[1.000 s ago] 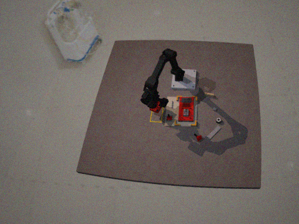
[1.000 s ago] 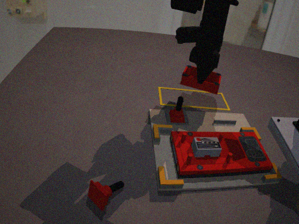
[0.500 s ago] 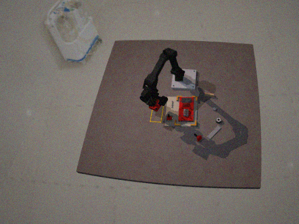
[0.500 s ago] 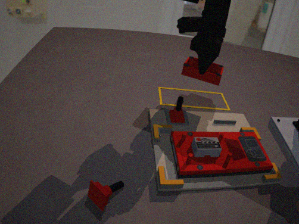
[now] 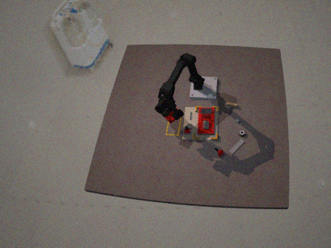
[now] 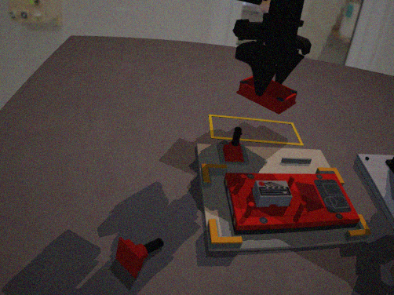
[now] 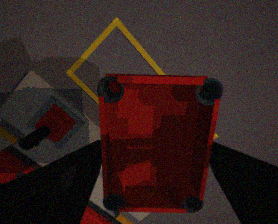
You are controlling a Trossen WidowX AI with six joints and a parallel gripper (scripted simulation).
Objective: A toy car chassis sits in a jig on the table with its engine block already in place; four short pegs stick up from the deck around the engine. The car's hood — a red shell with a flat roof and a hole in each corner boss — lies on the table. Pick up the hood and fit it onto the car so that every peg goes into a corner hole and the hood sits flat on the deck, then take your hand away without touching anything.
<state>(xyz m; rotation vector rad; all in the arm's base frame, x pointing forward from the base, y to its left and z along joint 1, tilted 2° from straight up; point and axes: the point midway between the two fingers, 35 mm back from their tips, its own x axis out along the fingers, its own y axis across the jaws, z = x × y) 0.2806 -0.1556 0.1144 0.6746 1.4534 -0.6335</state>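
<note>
Right now the red hood is 10 mm below my gripper tip. From my gripper tip the other things lie so: jig (190 mm to the left, 80 mm below, 20 mm ahead); then wooden block (390 mm to the left, 120 mm behind, 80 mm below); then grey engine block (220 mm to the left, 70 mm below, 40 mm ahead).
</note>
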